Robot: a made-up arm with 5 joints.
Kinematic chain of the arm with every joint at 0, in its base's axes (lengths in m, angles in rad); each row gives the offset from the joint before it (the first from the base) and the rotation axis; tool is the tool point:
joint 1: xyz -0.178 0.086 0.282 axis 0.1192 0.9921 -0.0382
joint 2: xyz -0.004 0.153 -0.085 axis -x
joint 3: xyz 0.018 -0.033 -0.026 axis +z
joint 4: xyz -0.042 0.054 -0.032 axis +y
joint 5: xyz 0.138 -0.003 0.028 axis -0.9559 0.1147 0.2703
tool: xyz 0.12 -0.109 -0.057
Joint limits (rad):
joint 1: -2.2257..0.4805
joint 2: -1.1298..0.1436
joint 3: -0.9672..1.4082
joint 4: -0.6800..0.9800
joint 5: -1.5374..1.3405
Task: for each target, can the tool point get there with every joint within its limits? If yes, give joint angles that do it. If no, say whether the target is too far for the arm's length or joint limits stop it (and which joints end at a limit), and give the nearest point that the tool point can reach.
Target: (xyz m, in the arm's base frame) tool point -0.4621 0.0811 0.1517
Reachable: no: joint limits stop it (at a limit: joint 1, joint 2, joint 3, joint 4, joint 5) | nearest point -0.3181 0.1366 0.2735 | short by 0.197 m
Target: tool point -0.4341 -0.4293 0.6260
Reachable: no: too far | nearest point -0.2046 0.0158 0.4806 | short by 0.521 m
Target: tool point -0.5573 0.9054 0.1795
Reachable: no: too far | nearest point -0.3036 0.5395 0.1147 | short by 0.450 m
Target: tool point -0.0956 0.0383 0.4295
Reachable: yes | joints -1.8343 -0.4897 -0.7479 -0.5292 0.2417
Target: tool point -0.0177 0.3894 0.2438
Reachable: yes | joints -0.3810 -0.1151 0.8482 -0.5550 -1.2394
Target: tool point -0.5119 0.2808 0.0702
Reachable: no: joint limits stop it (at a limit: joint 1, joint 3, joint 4, joint 5) | nearest point -0.3916 0.2875 -0.0533 | short by 0.173 m
